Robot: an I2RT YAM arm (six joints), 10 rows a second.
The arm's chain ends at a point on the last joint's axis. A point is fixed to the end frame.
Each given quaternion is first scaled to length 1.
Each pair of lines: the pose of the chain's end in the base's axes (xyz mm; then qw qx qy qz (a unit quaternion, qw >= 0)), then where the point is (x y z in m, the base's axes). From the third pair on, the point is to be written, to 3 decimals.
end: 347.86, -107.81, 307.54, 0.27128, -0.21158, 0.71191, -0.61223
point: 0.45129 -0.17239 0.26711
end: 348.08, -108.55, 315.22, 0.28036, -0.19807, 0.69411, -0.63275
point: 0.45249 -0.17581 0.28239
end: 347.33, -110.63, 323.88, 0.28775, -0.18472, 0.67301, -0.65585
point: 0.452 -0.181 0.299
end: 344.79, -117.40, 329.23, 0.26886, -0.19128, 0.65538, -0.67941
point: 0.448 -0.191 0.308
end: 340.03, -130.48, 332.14, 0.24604, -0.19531, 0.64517, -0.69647
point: 0.440 -0.209 0.312
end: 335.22, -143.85, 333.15, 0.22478, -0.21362, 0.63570, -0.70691
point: 0.434 -0.224 0.312
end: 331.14, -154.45, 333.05, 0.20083, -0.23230, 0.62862, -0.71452
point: 0.428 -0.236 0.310
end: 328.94, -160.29, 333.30, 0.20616, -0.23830, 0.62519, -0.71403
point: 0.427 -0.240 0.311
